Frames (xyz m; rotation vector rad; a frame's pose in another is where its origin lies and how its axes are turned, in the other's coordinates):
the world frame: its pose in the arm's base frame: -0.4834 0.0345 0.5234 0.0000 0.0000 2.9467
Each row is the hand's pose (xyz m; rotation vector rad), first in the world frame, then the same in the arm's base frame.
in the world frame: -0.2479 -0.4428 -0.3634 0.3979 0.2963 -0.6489
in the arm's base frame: -0.1544 0.4209 0.1600 -0.3146 0.5218 2.2296
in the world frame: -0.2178 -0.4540 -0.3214 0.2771 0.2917 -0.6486
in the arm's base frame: -0.1818 0.4377 0.2020 -0.3243 0.3745 2.2532
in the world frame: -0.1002 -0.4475 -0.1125 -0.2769 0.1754 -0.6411
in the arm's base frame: -0.2984 0.4541 0.4109 -0.2490 -0.3195 2.2757
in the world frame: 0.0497 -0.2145 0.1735 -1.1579 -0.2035 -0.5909
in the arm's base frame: -0.4906 0.2546 0.6969 0.1082 -1.4108 1.9705
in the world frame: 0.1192 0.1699 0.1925 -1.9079 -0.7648 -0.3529
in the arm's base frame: -0.6332 -0.1091 0.7159 0.6683 -2.2914 1.3660
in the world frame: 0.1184 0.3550 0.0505 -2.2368 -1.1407 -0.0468
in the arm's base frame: -0.6683 -0.2908 0.5739 1.0594 -2.6982 0.9354
